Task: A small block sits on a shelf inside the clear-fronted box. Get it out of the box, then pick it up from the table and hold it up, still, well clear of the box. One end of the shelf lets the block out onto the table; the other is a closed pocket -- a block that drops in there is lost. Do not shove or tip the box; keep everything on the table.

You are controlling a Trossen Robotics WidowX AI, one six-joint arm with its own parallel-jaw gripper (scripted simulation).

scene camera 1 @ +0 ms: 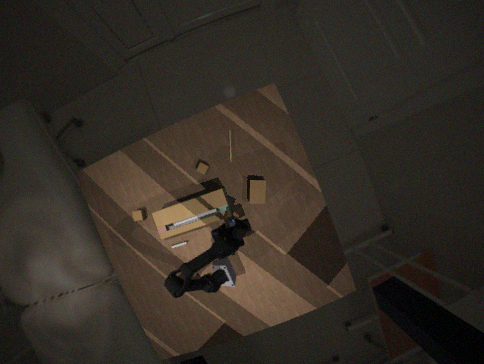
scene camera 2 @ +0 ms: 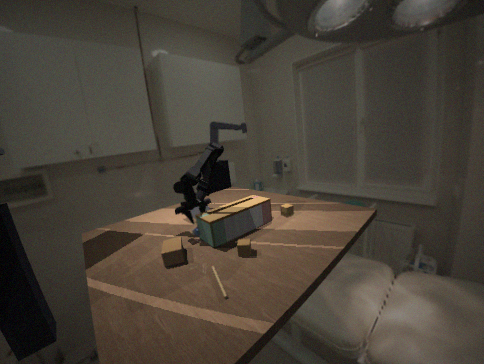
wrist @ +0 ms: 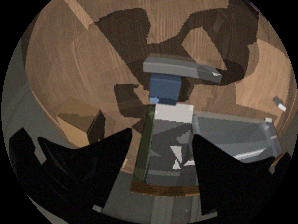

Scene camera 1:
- long tan box: 214, 206
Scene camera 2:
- long tan box: 216, 226
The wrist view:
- gripper: 163, 136
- long tan box: 165, 166
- blue block: 164, 89
